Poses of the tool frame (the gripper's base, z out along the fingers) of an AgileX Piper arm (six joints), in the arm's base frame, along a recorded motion.
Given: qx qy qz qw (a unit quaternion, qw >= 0); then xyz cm.
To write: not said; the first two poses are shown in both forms.
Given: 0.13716 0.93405 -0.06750 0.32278 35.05 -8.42 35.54
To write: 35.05 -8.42 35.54 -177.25 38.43 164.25
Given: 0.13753 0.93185 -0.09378 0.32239 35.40 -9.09 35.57
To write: 35.40 -9.09 35.57 -173.66 38.80 165.44
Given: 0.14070 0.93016 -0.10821 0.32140 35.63 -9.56 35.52
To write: 35.63 -9.56 35.52 -171.81 38.93 165.70
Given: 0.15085 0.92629 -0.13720 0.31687 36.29 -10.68 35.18
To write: 36.29 -10.68 35.18 -168.24 38.93 165.67
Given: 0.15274 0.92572 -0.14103 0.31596 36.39 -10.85 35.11
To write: 36.39 -10.85 35.11 -167.79 38.91 165.59
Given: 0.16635 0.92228 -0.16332 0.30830 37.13 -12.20 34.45
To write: 37.13 -12.20 34.45 -165.29 38.54 164.72
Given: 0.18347 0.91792 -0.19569 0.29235 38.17 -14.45 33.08
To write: 38.17 -14.45 33.08 -161.49 37.48 163.72
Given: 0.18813 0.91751 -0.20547 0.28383 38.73 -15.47 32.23
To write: 38.73 -15.47 32.23 -160.29 36.74 163.43
